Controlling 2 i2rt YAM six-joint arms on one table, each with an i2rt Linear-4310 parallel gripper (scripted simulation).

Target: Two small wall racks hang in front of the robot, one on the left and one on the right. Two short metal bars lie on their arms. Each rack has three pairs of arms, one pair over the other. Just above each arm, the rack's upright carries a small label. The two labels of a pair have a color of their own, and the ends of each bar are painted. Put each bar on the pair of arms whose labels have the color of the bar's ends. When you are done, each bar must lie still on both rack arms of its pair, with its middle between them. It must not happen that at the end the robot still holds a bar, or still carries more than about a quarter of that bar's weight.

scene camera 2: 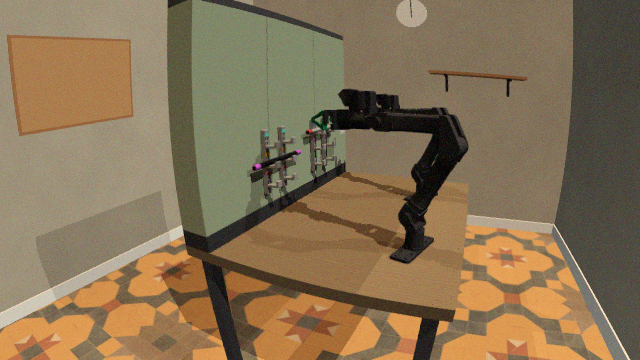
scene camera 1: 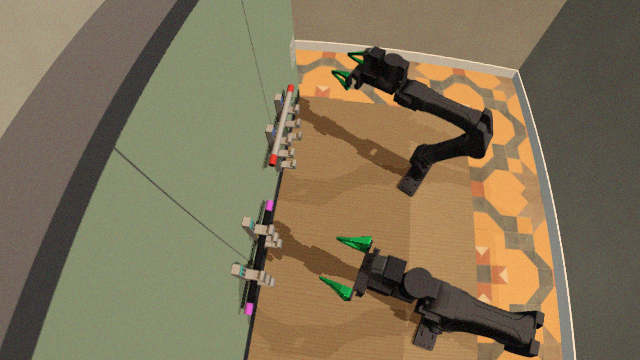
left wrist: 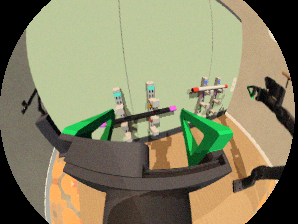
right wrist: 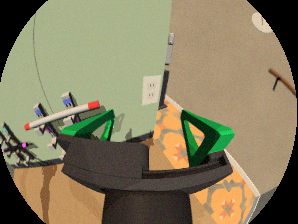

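Observation:
Left gripper [left wrist: 147, 112], seen. Right gripper [right wrist: 147, 113], seen.

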